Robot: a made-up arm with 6 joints. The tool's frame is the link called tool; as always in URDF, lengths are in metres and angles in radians. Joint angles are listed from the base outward. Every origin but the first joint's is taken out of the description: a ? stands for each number. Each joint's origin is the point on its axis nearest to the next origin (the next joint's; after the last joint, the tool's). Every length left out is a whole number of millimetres.
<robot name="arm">
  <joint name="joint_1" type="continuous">
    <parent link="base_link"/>
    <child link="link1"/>
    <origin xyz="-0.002 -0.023 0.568"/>
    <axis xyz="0 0 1"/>
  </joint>
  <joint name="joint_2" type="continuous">
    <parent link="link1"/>
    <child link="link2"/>
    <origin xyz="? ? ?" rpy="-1.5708 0 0"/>
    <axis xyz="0 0 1"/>
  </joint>
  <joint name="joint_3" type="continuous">
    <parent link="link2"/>
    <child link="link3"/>
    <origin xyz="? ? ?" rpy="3.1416 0 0"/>
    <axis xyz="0 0 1"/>
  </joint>
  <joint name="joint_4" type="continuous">
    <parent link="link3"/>
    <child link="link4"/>
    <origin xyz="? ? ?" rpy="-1.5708 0 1.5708"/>
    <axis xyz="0 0 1"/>
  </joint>
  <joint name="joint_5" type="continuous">
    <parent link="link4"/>
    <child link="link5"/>
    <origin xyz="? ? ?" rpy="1.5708 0 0"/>
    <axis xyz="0 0 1"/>
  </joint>
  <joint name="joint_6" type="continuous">
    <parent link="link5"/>
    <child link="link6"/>
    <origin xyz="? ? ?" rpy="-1.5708 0 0"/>
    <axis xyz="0 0 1"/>
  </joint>
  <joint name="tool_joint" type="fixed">
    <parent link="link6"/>
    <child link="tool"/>
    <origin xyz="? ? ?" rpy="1.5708 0 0"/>
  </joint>
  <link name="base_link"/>
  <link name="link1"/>
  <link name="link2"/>
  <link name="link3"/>
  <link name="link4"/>
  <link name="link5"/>
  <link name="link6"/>
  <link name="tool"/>
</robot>
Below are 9 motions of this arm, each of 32 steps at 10 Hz.
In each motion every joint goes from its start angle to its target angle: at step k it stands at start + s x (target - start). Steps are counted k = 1, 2, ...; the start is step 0. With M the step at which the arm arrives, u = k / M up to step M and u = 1 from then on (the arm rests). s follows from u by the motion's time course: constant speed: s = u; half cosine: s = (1 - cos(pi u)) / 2; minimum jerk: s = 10 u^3 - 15 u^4 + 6 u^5.
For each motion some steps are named. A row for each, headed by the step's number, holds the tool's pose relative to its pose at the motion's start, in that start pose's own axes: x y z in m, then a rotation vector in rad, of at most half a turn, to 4 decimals.
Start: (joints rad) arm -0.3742 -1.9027 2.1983 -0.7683 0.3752 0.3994
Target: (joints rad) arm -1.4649 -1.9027 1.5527 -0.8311 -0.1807 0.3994
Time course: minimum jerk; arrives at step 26
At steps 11, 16, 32:
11: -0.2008 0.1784 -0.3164 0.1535 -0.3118 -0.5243
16: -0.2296 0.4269 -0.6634 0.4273 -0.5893 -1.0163
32: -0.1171 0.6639 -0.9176 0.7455 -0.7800 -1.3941

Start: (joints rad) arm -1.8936 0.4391 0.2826 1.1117 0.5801 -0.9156
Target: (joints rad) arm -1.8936 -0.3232 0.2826 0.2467 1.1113 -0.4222
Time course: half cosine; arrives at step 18
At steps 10, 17, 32:
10: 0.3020 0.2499 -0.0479 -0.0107 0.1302 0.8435
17: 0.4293 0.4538 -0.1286 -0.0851 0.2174 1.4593
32: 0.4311 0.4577 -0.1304 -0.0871 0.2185 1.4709

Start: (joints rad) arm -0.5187 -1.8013 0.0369 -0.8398 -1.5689 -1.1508
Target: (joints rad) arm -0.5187 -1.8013 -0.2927 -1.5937 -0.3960 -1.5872
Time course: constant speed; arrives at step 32
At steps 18, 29, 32:
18: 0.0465 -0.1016 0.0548 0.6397 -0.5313 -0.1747
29: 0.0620 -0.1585 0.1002 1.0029 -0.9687 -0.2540
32: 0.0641 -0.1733 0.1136 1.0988 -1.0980 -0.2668

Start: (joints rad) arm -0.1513 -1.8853 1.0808 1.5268 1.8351 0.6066
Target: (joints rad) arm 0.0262 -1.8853 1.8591 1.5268 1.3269 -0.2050
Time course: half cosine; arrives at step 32
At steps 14, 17, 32:
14: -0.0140 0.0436 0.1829 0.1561 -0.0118 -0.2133
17: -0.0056 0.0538 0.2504 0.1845 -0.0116 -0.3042
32: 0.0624 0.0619 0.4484 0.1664 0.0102 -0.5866

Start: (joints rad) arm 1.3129 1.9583 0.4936 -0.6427 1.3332 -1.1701
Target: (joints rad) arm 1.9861 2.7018 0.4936 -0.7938 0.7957 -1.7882
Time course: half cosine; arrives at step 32
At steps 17, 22, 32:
17: 0.0658 0.2707 0.2042 -0.5242 0.0452 -0.2897
22: 0.1652 0.3430 0.2630 -0.7232 0.1256 -0.2995
32: 0.2887 0.3780 0.2975 -0.8804 0.2295 -0.2451

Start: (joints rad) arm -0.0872 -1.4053 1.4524 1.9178 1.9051 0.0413
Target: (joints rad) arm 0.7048 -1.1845 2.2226 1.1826 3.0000 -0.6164
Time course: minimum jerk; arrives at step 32
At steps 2, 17, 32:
2: 0.0009 0.0020 -0.0003 -0.0018 -0.0002 0.0004
17: 0.3520 0.4045 -0.1194 -0.2027 0.0955 0.1445
32: 0.7332 0.5328 -0.2297 0.0492 0.1982 0.2069

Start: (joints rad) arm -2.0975 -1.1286 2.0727 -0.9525 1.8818 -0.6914
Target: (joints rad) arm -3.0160 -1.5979 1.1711 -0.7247 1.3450 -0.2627
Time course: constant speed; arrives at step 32
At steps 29, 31, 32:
29: 0.0115 0.4998 -0.6465 -0.3778 0.0190 -1.3224
31: 0.0316 0.5124 -0.6990 -0.3661 0.0040 -1.4199
32: 0.0424 0.5174 -0.7251 -0.3581 -0.0044 -1.4684

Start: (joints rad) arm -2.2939 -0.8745 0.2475 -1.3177 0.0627 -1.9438
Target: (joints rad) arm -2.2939 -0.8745 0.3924 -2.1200 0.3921 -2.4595
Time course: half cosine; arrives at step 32
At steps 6, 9, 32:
6: -0.0028 0.0002 0.0072 0.0255 -0.1118 -0.0179
9: -0.0066 0.0005 0.0160 0.0542 -0.2427 -0.0378
32: -0.0604 0.0092 0.1008 0.2677 -1.3283 -0.1471

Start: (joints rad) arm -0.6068 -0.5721 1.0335 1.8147 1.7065 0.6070
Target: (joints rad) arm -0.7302 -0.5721 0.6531 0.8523 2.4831 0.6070
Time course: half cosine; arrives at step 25
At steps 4, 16, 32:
4: 0.0049 0.0034 -0.0128 -0.0754 -0.0144 0.0124
16: 0.0949 0.0361 -0.1588 -0.8263 -0.0118 0.0318
32: 0.1583 0.0449 -0.2209 -1.1037 0.0908 -0.0229

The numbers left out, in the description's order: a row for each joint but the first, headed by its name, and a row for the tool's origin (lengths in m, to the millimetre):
joint_2: 0.015 -0.042 0
joint_3: 0.023 -0.566 0
joint_4: 0.559 0.006 0
joint_5: -0.022 -0.138 0
joint_6: 0.028 0.002 0
tool: -0.022 0.002 0

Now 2 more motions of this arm.
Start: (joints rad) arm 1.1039 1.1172 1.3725 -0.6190 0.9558 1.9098
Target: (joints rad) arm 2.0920 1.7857 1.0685 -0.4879 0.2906 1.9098
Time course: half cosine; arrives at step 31
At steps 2, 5, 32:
2: 0.0061 0.0103 -0.0074 0.0193 -0.0025 0.0072
5: 0.0377 0.0651 -0.0431 0.1181 -0.0148 0.0458
32: 0.3126 1.2068 -0.0234 1.6366 0.0629 1.1741

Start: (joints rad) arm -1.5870 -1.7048 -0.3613 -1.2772 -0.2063 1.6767
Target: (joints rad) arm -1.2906 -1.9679 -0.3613 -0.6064 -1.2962 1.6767
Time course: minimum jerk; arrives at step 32
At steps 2, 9, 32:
2: 0.0001 0.0002 0.0004 0.0023 0.0010 0.0007
9: 0.0038 0.0152 0.0265 0.1444 0.0614 0.0366
32: -0.0043 0.1314 0.1848 0.9454 0.4433 0.0104

